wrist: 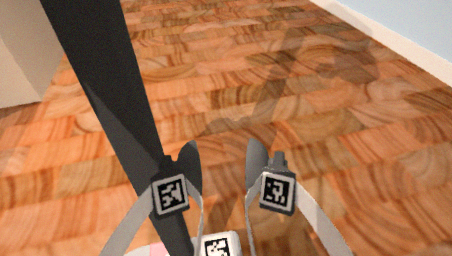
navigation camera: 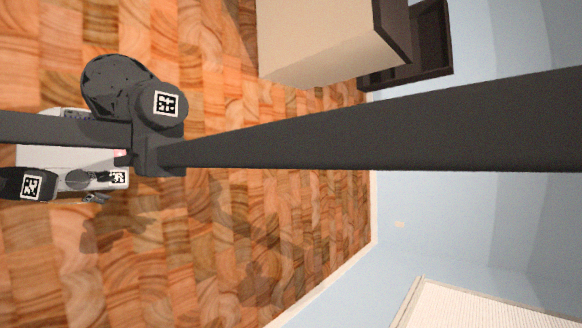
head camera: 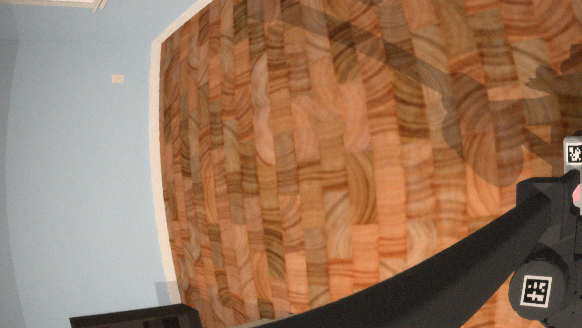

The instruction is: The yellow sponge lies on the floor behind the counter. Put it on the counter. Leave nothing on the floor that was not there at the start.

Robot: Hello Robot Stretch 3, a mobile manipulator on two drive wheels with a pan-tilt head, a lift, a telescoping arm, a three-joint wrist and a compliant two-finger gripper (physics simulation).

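Where they show: gripper, fingertip midpoint: (navigation camera: 111, 187); robot's base at its link origin: (navigation camera: 78, 176).
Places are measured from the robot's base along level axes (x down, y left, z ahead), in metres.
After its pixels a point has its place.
Observation:
The yellow sponge does not show in the three views. The counter (navigation camera: 320, 35) {z -0.808, x -0.564, y 0.977 m} (wrist: 22, 55) has beige sides and a dark top; it stands at the top of the navigation view and at the upper left of the wrist view. My gripper (wrist: 223, 158) {z 0.011, x -0.517, y 0.074 m} is open, with bare floor visible between its two fingertips. It hangs above the wood floor, to one side of the counter. In the head view, part of the wrist shows at the right edge and the fingers are out of frame.
The dark arm (head camera: 425, 270) {z -0.046, x -1.121, y 0.139 m} (navigation camera: 375, 125) {z -0.069, x -1.203, y 0.116 m} (wrist: 107, 95) crosses all three views. A dark open-fronted cabinet (navigation camera: 447, 37) {z -1.397, x -1.046, y 2.561 m} stands beyond the counter. Light blue walls (head camera: 75, 175) {z -0.047, x -0.798, y 2.995 m} (navigation camera: 440, 210) {z 0.451, x -0.883, y 3.040 m} with white baseboards (head camera: 156, 150) {z 0.114, x -0.033, y 2.996 m} (wrist: 400, 40) bound the wood floor (head camera: 300, 150) {z 0.043, x 0.000, y 1.431 m}. A window (navigation camera: 480, 310) {z 1.104, x -1.304, y 2.220 m} shows in the navigation view.

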